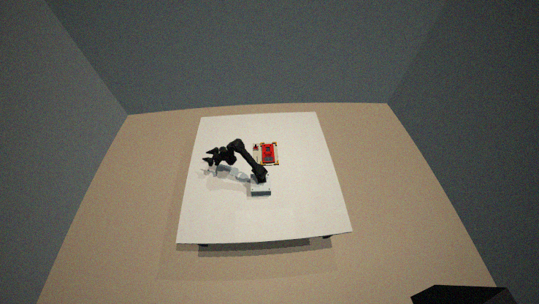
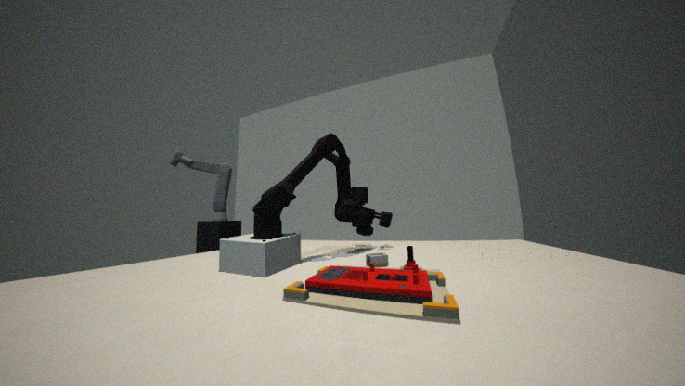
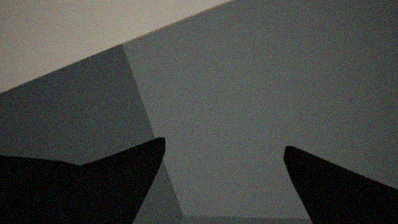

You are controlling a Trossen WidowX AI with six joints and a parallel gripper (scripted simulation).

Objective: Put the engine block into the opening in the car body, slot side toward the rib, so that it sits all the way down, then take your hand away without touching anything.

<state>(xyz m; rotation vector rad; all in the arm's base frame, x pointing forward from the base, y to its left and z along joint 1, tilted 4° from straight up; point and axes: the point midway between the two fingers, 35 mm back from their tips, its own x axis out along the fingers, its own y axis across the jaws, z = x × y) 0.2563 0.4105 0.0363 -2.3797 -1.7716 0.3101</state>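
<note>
The grey engine block lies 370 mm to the right of my gripper tip, 130 mm below it and 20 mm ahead of it. From my gripper tip the other things lie so: beige base plate (530 mm to the right, 130 mm below, 30 mm ahead).
</note>
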